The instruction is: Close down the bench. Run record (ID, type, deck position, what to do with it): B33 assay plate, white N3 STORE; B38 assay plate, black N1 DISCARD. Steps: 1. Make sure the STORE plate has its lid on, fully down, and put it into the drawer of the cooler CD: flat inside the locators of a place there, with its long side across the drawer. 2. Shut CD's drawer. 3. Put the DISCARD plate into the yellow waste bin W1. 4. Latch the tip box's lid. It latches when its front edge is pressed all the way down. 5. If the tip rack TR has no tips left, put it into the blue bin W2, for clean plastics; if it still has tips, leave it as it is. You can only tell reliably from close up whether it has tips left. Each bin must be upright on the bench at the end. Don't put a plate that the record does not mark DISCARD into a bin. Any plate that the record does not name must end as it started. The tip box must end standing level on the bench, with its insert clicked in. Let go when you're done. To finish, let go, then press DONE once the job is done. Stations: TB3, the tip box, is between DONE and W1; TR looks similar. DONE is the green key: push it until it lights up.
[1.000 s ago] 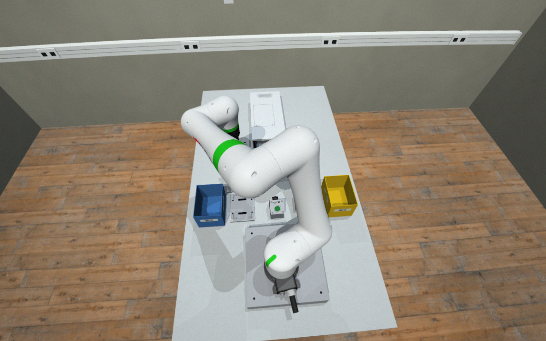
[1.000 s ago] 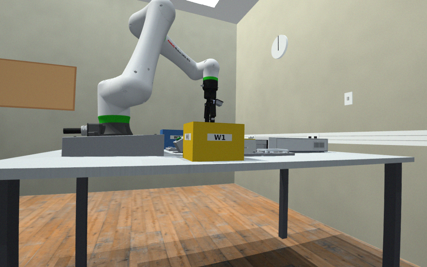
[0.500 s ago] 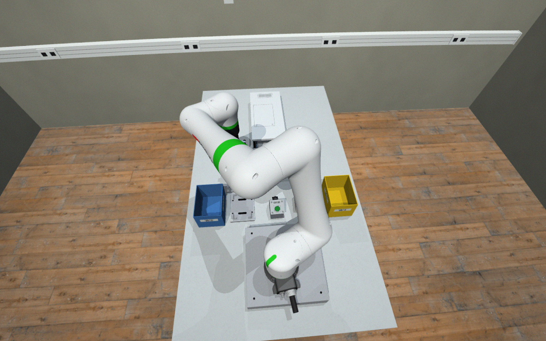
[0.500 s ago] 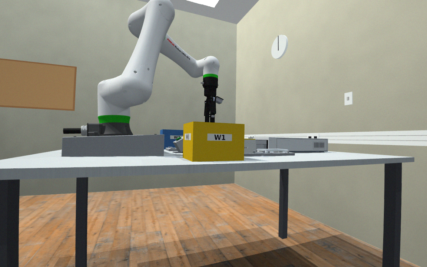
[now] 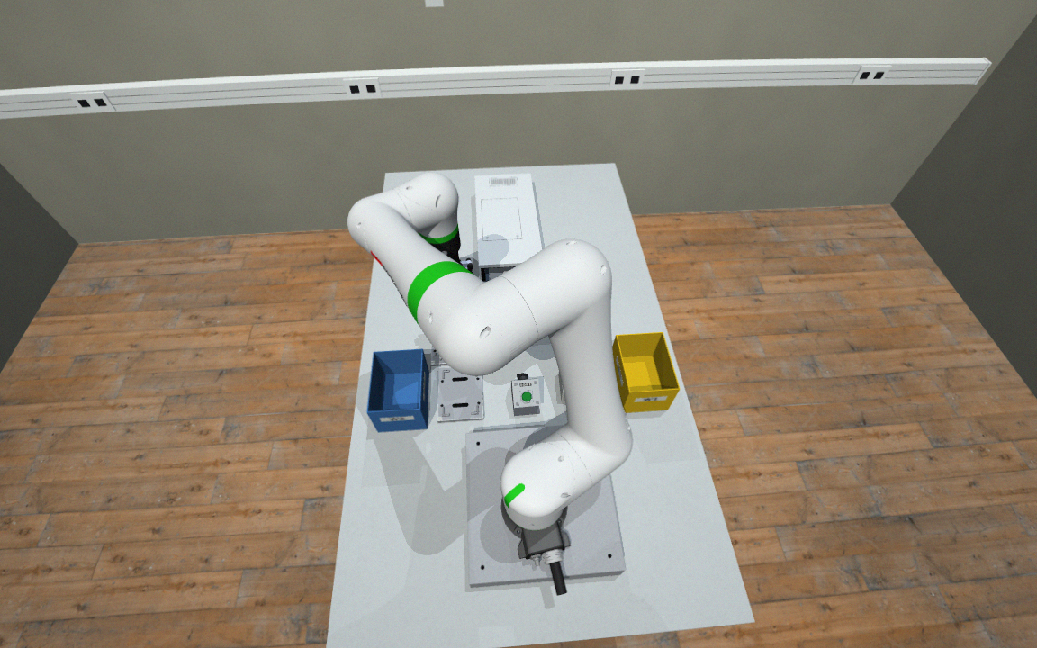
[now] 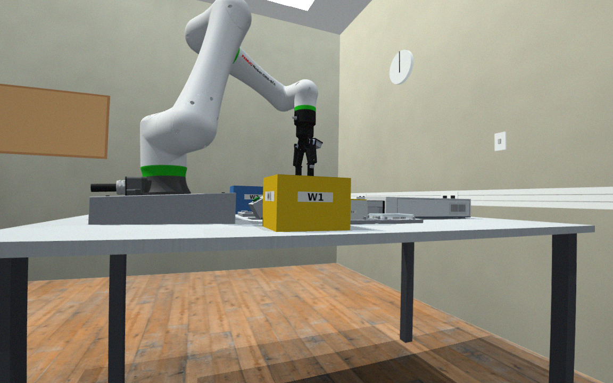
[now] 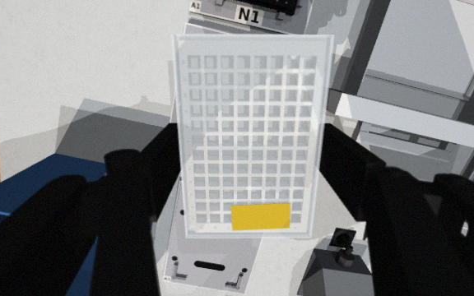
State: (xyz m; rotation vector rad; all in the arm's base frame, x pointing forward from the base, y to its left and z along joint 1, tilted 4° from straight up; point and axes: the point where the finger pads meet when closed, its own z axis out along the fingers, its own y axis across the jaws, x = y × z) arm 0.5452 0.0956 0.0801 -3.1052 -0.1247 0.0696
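The drawer lies 20 cm to the right of my hand, 13 cm below it and 12 cm ahead of it. Also, from my hand: clear plate lid 2 cm below; grey N3 nest 16 cm below, 2 cm to the left, 1 cm behind; white plate 2 cm below.
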